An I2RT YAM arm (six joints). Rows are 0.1 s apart.
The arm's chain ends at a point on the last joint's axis. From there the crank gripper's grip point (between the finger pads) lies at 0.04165 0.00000 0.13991 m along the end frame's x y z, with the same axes.
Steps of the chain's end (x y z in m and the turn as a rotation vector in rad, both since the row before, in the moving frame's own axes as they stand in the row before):
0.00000, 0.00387, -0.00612, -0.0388, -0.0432, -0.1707
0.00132, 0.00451, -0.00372, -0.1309, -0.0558, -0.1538
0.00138, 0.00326, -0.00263, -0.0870, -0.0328, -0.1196
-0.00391, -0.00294, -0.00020, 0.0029, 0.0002, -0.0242
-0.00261, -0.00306, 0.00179, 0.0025, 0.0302, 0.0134
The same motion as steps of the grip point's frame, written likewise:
-0.00619, 0.00275, -0.00443, -0.0388, -0.0432, -0.1707
-0.00558, 0.01708, -0.00241, -0.1309, -0.0558, -0.1538
-0.00278, 0.01076, -0.00166, -0.0870, -0.0328, -0.1196
-0.00390, -0.00435, -0.00021, 0.0029, 0.0002, -0.0242
0.00159, -0.00282, 0.00047, 0.0025, 0.0302, 0.0134

